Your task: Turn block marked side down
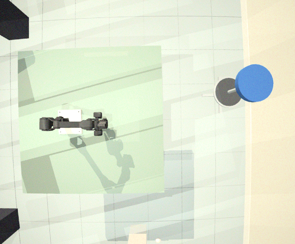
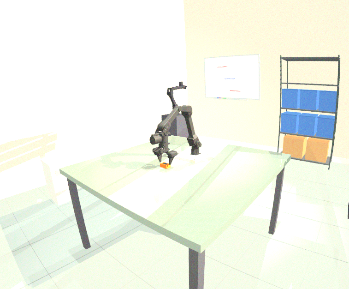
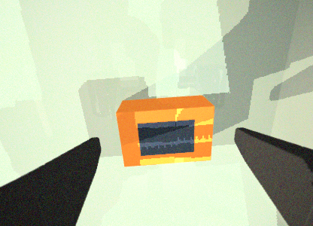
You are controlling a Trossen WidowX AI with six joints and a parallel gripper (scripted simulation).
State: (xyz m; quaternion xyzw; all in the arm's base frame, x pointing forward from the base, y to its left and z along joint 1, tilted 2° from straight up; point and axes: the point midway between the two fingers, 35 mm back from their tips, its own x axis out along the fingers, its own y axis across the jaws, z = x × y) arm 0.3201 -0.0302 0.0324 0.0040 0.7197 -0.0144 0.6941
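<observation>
The orange block lies 1 cm below my gripper tip.
</observation>
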